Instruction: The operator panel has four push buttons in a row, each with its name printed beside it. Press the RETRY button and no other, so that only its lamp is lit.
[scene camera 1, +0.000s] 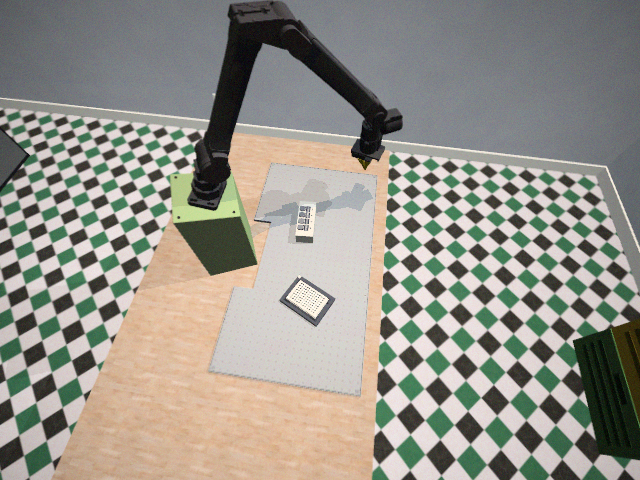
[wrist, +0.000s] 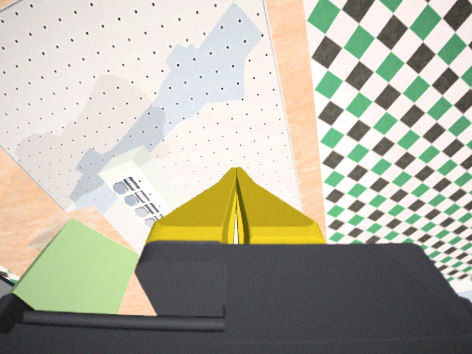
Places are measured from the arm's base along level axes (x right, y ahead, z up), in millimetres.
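Pixels of known places: gripper, fingertip midpoint: (scene camera 1: 365, 168) (wrist: 236, 176); arm's base, origin of the base link: (scene camera 1: 208, 193).
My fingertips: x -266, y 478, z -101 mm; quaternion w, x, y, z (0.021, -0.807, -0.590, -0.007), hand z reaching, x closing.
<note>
For each thing: its top centre in the pictures, then the offset to it from my fingertips. "spot": a spot on its surface instead. Level surfaces: height alone.
- operator panel, middle of its top: (wrist: 144, 204) (scene camera 1: 306, 217) dx +126, dy -204, dz -181 mm
- grey perforated board, its level: dz -237 mm
- end button, middle of its top: (wrist: 120, 189) dx +82, dy -225, dz -181 mm
- dark-framed tray, surface spot: (scene camera 1: 288, 304) spot: dx +474, dy -214, dz -225 mm
- wooden table, its level: dz -250 mm
The operator panel (scene camera 1: 305, 235) (wrist: 145, 174) is a white box on the grey perforated board (scene camera 1: 330, 356) (wrist: 210, 20). It carries four round grey buttons in a row, with dark name labels beside them. The end button (wrist: 120, 187) shows at the upper left of the row in the wrist view. The names are too blurred to read in either view, so I cannot tell which is RETRY. No lamp looks lit, but the lamps are tiny. My gripper (scene camera 1: 364, 166) (wrist: 236, 176) is shut and empty. It hangs high above the board's back right corner, away from the panel; a yellow finger hides the panel's lower end in the wrist view.
A dark-framed tray (scene camera 1: 288, 304) with a white dotted inside lies on the board, in front of the panel in the scene view. The arm stands on a green pedestal (scene camera 1: 219, 245) (wrist: 75, 270) to the left. The wooden table (scene camera 1: 206, 423) borders the board.
</note>
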